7 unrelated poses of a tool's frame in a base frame.
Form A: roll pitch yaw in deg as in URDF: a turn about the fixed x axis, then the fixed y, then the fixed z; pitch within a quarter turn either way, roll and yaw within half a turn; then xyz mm.
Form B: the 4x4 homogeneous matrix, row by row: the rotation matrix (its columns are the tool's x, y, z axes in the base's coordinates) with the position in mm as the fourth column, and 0 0 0 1 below. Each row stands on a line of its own. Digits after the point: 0 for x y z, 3 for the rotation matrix.
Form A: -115.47, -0.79, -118.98, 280, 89, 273
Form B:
-0.484, -0.382, 0.787, 280
-0.875, 0.197, -0.443, 89
0.014, -0.903, -0.430, 273
0, 0, 0, 1

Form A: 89.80, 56.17, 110.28, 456, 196, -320
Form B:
-0.193, -0.291, 0.937, 456
0.522, 0.778, 0.349, 196
-0.831, 0.557, 0.002, -320
0, 0, 0, 1

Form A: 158.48, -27.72, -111.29, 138, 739, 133
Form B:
-0.321, -0.805, -0.499, 138
-0.825, 0.497, -0.270, 739
0.465, 0.325, -0.824, 133
0, 0, 0, 1

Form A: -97.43, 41.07, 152.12, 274, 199, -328
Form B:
-0.666, 0.636, -0.389, 274
0.353, -0.190, -0.916, 199
-0.657, -0.748, -0.097, -328
0, 0, 0, 1

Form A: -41.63, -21.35, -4.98, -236, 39, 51
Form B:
0.928, 0.306, -0.213, -236
-0.081, 0.724, 0.685, 39
0.364, -0.619, 0.696, 51
0, 0, 0, 1

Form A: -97.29, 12.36, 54.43, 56, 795, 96
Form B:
0.568, -0.020, -0.823, 56
0.795, -0.247, 0.555, 795
-0.214, -0.969, -0.124, 96
0, 0, 0, 1

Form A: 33.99, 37.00, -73.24, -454, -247, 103
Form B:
0.230, 0.891, -0.391, -454
-0.765, -0.083, -0.639, -247
-0.602, 0.446, 0.662, 103
0, 0, 0, 1

